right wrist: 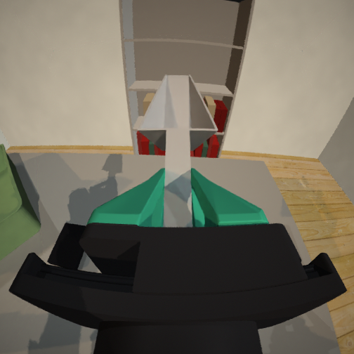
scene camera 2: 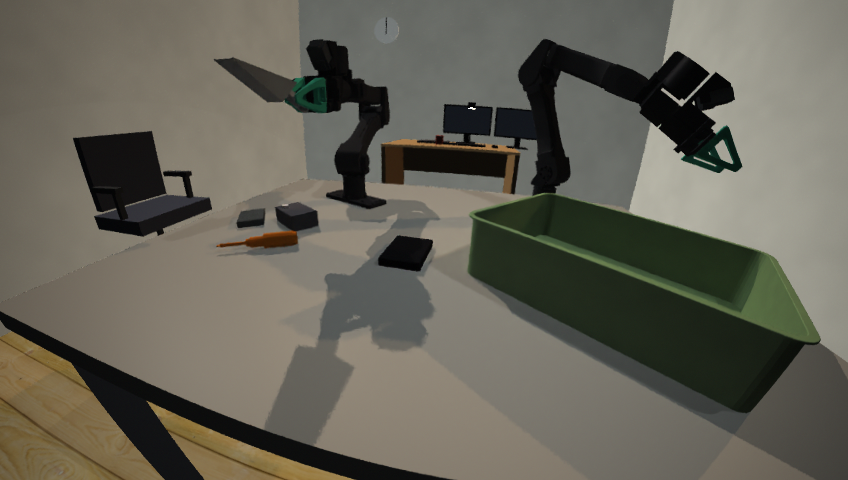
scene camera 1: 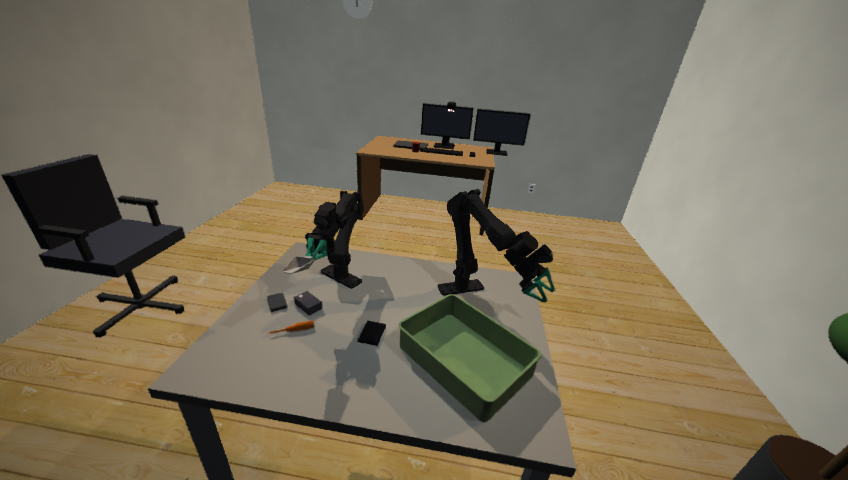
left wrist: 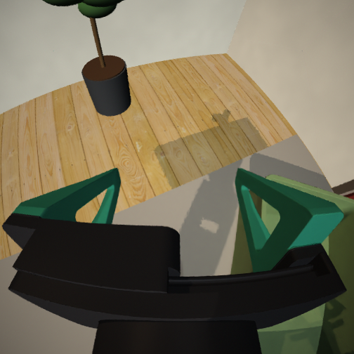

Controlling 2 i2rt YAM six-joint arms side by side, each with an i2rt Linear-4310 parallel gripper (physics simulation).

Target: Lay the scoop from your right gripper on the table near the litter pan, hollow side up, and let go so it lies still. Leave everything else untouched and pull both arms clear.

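Places are measured from the left arm's base along level axes (x ahead, y left, z up), in metres.
Pixels of known places: left gripper, fingertip midpoint: (scene camera 2: 729, 170) (scene camera 1: 549, 296); right gripper, fingertip midpoint: (scene camera 2: 290, 98) (scene camera 1: 309, 259); left arm's base, origin of the base link: (scene camera 1: 460, 287); right arm's base, origin of the base link: (scene camera 2: 354, 200) (scene camera 1: 341, 276).
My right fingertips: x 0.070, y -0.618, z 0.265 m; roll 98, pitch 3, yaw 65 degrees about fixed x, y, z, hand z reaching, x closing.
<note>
For each thing: its top centre in the pictures, then the offset to it from my right fingertips. Level surfaces: height alone.
- table, its level: dz -0.265 m
- green litter pan, middle of its top: (scene camera 2: 626, 234) (scene camera 1: 467, 338) dx +0.310, dy +0.473, dz -0.168 m
- black flat box, middle of its top: (scene camera 2: 407, 247) (scene camera 1: 372, 331) dx +0.124, dy +0.192, dz -0.250 m
- orange screwdriver-like tool, middle of its top: (scene camera 2: 255, 235) (scene camera 1: 291, 325) dx +0.044, dy -0.081, dz -0.238 m
- smaller dark block, middle of its top: (scene camera 2: 251, 214) (scene camera 1: 276, 300) dx -0.127, dy -0.140, dz -0.250 m
My right gripper (scene camera 1: 310, 252) (scene camera 2: 291, 95) (right wrist: 177, 174) is shut on the handle of the grey scoop (scene camera 1: 297, 264) (scene camera 2: 252, 77) (right wrist: 178, 105) and holds it in the air above the table (scene camera 1: 238, 368) (scene camera 2: 196, 333). The scoop's blade reaches out ahead of the fingers; its hollow side faces the camera in the right wrist view. The green litter pan (scene camera 1: 440, 374) (scene camera 2: 595, 297) (right wrist: 15, 230) stands on the table, well to the right of the scoop in both scene views. My left gripper (scene camera 1: 548, 295) (scene camera 2: 729, 170) (left wrist: 177, 174) is open and empty, raised beyond the pan's far right side.
A black flat box (scene camera 1: 371, 333) (scene camera 2: 406, 252) lies left of the pan. An orange screwdriver-like tool (scene camera 1: 300, 326) (scene camera 2: 270, 239), a dark block (scene camera 1: 308, 302) (scene camera 2: 296, 216) and a smaller dark block (scene camera 1: 276, 302) (scene camera 2: 251, 217) lie farther left, in front of the right arm's base.
</note>
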